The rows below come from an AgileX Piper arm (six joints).
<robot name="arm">
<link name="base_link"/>
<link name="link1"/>
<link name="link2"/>
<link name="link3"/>
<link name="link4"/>
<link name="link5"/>
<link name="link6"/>
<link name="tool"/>
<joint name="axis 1" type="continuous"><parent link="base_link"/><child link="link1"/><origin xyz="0 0 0.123"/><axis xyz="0 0 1"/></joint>
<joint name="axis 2" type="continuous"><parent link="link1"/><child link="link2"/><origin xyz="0 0 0" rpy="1.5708 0 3.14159"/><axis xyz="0 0 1"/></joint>
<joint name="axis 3" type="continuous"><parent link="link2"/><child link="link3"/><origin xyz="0.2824 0.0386 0" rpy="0 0 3.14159"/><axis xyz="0 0 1"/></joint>
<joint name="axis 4" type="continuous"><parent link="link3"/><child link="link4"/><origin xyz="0.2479 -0.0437 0" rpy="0.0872 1.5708 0"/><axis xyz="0 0 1"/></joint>
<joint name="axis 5" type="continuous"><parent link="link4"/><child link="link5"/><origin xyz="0 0 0" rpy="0 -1.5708 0"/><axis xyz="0 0 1"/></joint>
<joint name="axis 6" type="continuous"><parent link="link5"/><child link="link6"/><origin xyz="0.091 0 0" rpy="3.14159 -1.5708 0"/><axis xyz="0 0 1"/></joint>
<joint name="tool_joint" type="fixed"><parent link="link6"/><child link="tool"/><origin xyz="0 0 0" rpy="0 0 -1.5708"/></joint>
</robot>
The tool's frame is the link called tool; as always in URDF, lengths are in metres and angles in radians. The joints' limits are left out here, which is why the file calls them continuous.
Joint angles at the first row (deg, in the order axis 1, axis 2, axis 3, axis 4, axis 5, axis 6):
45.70, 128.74, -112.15, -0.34, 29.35, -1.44
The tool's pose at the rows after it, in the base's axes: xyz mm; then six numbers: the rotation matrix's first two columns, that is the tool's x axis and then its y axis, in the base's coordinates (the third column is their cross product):
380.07 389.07 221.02 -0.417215 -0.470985 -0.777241 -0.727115 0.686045 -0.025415
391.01 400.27 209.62 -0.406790 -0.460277 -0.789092 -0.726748 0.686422 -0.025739
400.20 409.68 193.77 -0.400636 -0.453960 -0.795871 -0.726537 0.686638 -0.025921
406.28 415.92 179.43 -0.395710 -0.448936 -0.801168 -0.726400 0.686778 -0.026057
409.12 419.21 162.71 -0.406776 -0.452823 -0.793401 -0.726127 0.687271 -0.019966
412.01 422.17 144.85 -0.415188 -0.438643 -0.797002 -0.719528 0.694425 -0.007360
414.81 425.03 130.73 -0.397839 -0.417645 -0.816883 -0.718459 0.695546 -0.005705
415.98 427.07 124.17 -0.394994 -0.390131 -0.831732 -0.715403 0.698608 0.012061
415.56 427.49 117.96 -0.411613 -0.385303 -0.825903 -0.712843 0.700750 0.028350
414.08 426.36 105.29 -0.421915 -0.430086 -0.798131 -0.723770 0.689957 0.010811
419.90 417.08 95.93 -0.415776 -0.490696 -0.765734 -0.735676 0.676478 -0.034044
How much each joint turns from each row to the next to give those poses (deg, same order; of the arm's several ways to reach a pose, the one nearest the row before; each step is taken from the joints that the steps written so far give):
0.00, 4.78, -6.14, 0.00, -0.63, 0.00
0.00, 4.78, -6.24, 0.00, 0.37, 0.00
0.00, 4.74, -5.53, 0.00, 0.14, 0.00
0.00, 3.58, -3.76, 0.00, -0.31, 0.00
0.00, 2.59, -1.67, 0.34, -0.17, 0.00
0.00, 2.38, -0.72, 0.00, -1.98, 0.91
0.00, 1.83, 0.00, 0.00, -3.76, 0.13
0.00, 0.95, -0.01, 1.05, -2.44, 0.00
0.00, 0.60, 0.01, 1.07, -0.04, -0.13
0.00, 1.00, 0.00, 0.28, 1.78, -1.60
-1.02, 0.63, 0.00, -0.40, 2.28, -2.93

